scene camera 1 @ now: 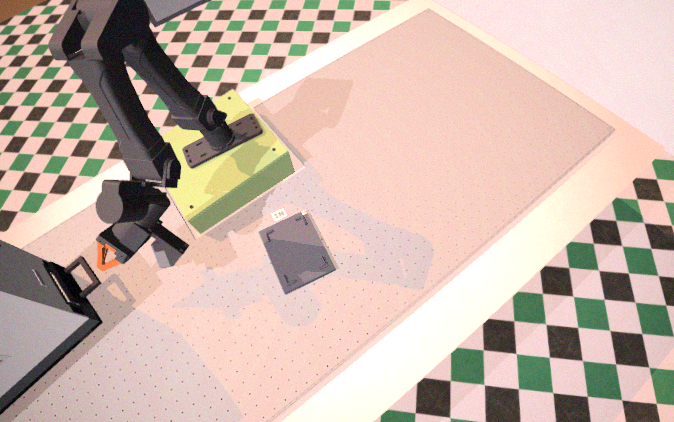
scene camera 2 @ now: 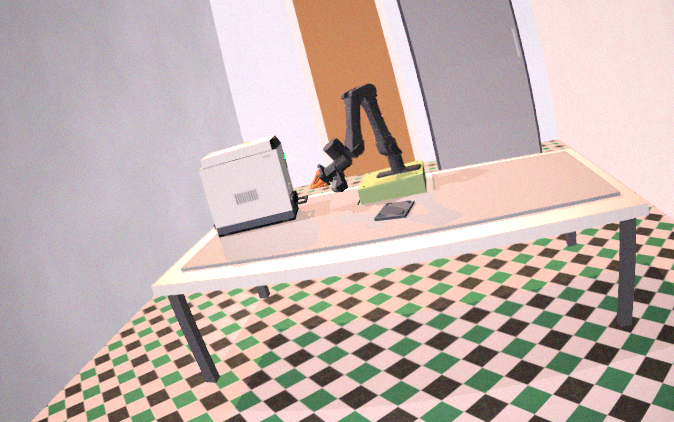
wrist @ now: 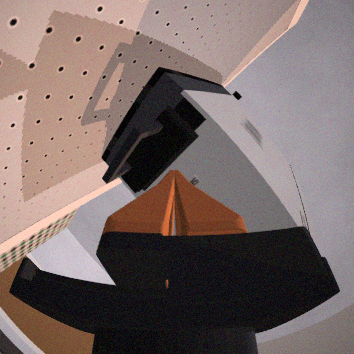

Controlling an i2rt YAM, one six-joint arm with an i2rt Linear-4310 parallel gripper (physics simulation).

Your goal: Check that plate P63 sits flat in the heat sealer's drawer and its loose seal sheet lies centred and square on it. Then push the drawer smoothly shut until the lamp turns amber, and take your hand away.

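Where they show: gripper, fingertip midpoint: (scene camera 1: 100, 268) (scene camera 2: 310, 188) (wrist: 173, 177); arm's base, origin of the base link: (scene camera 1: 223, 141) (scene camera 2: 399, 171).
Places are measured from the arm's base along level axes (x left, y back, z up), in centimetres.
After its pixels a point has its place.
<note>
The heat sealer (scene camera 1: 35, 325) @(x -44.9, y -28.6, z 6.6 cm) (scene camera 2: 250, 190) @(x -54.9, y -32.4, z 9.9 cm) (wrist: 235, 150) @(x -40.8, y -26.6, z 6.4 cm) is a white and grey box with a dark base. Its dark handle (scene camera 1: 91, 271) (scene camera 2: 302, 199) stands out low at the front, facing the arm. The drawer's inside, plate P63 and the seal sheet do not show, and I cannot tell how far the drawer stands open. A small green light (scene camera 2: 284, 156) @(x -45.8, y -12.4, z 17.9 cm) shows high on the sealer's front in scene camera 2. My gripper (scene camera 1: 102, 268) @(x -32.6, y -21.7, z 4.1 cm) (scene camera 2: 312, 187) @(x -32.6, y -21.7, z 4.1 cm) (wrist: 173, 177) @(x -32.6, y -21.7, z 4.1 cm) has orange fingers; it is shut and empty. It hangs in front of the sealer, above the handle's level and apart from it.
A dark grey square pad (scene camera 1: 298, 255) @(x 4.4, y -34.2, z -5.9 cm) (scene camera 2: 395, 210) @(x 5.1, y -34.6, z -5.8 cm) with corner marks lies on the table, beside a small label (scene camera 1: 279, 214) @(x 4.6, y -21.9, z -7.0 cm) reading "IN". The arm stands on a yellow-green block (scene camera 1: 240, 185) @(x -0.5, y -14.2, z -0.5 cm) (scene camera 2: 392, 189) @(x -0.5, y -14.1, z -3.5 cm) at the table's back edge. A dotted mat (scene camera 1: 450, 150) @(x 50.5, y -26.6, z -7.0 cm) covers much of the table.
</note>
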